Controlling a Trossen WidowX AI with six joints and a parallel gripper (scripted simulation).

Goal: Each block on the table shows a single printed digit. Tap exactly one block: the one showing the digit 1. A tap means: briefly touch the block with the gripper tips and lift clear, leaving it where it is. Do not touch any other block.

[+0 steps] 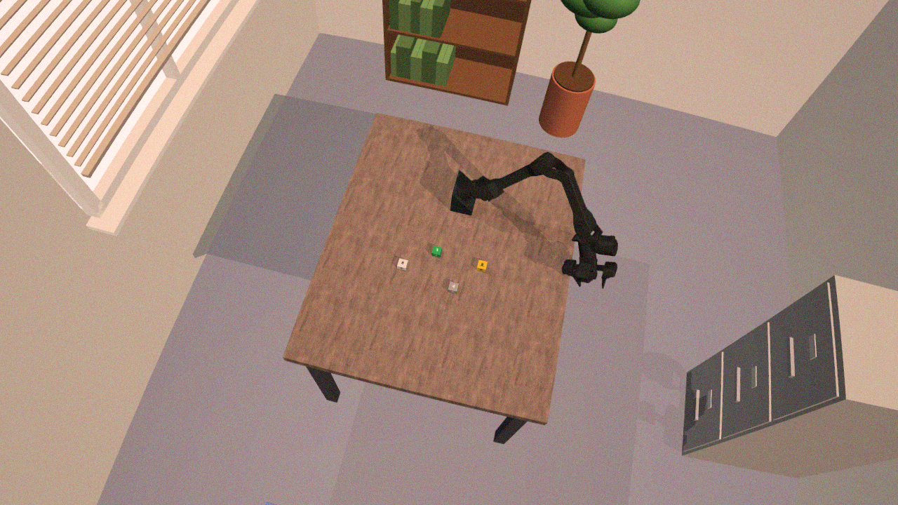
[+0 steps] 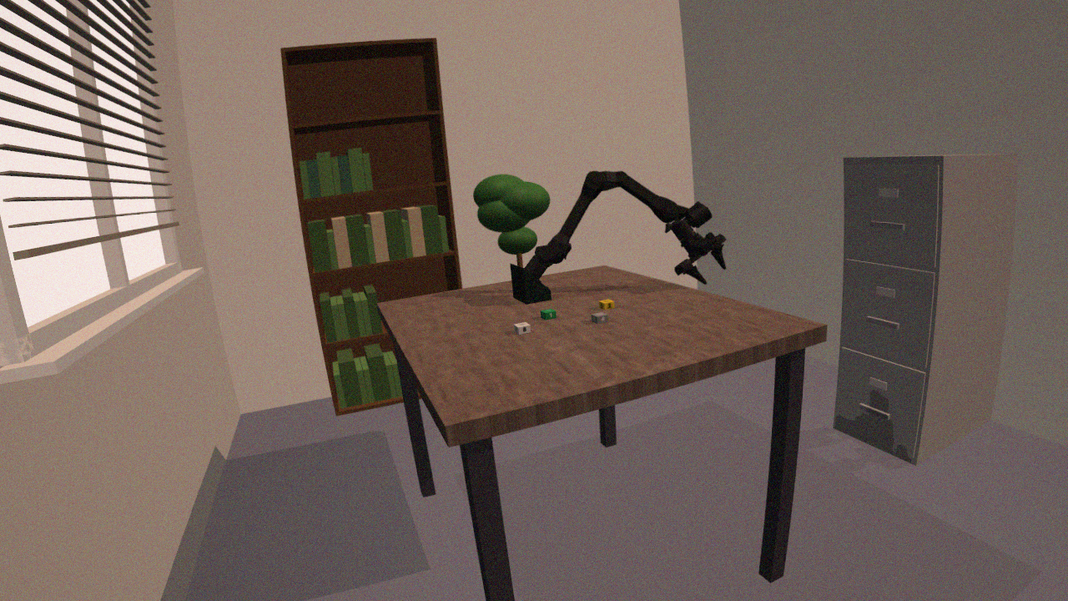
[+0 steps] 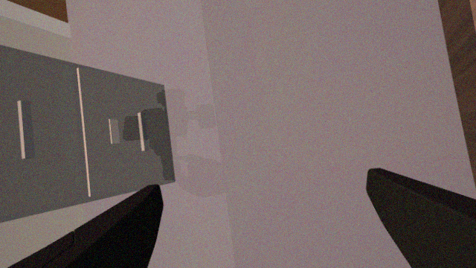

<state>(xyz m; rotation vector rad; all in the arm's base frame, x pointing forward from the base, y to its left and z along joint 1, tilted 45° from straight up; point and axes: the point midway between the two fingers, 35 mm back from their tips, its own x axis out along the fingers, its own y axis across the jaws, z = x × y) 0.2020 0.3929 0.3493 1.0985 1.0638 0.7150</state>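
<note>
The green block is 2 cm ahead of my gripper tip, 57 cm to the right of it and 2 cm below it. Round my gripper tip: grey block: 14 cm ahead, 48 cm to the right, 2 cm below; white block: 11 cm ahead, 67 cm to the right, 2 cm below.
</note>
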